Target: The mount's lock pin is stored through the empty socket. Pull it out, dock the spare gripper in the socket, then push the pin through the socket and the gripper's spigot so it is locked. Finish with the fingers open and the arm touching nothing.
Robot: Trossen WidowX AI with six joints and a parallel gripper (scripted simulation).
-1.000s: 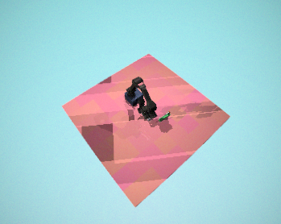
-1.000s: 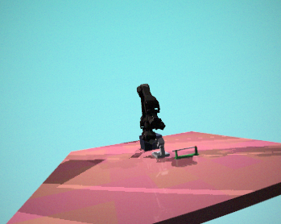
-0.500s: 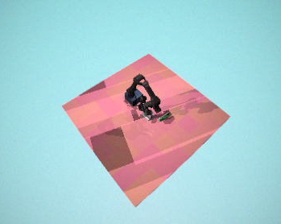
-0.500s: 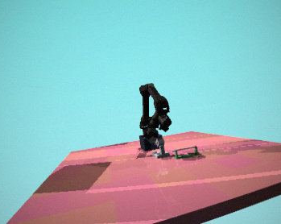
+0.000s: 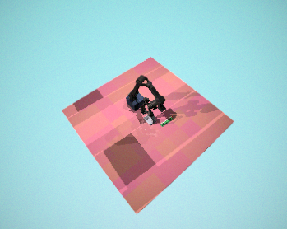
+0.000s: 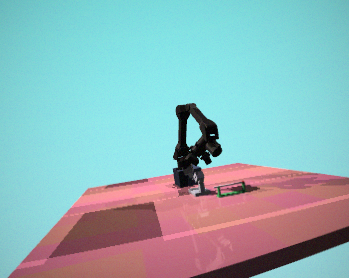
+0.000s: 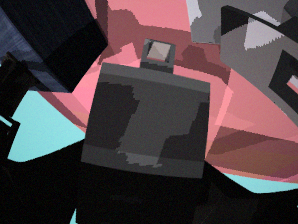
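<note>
My gripper tip is 220 mm short of the green rest, 120 mm to the right of it and 110 mm above it. Round my gripper tip: spare gripper: 20 mm to the left, 10 mm below, 10 mm ahead; grey mount: 90 mm ahead, 80 mm below, 30 mm to the left.
</note>
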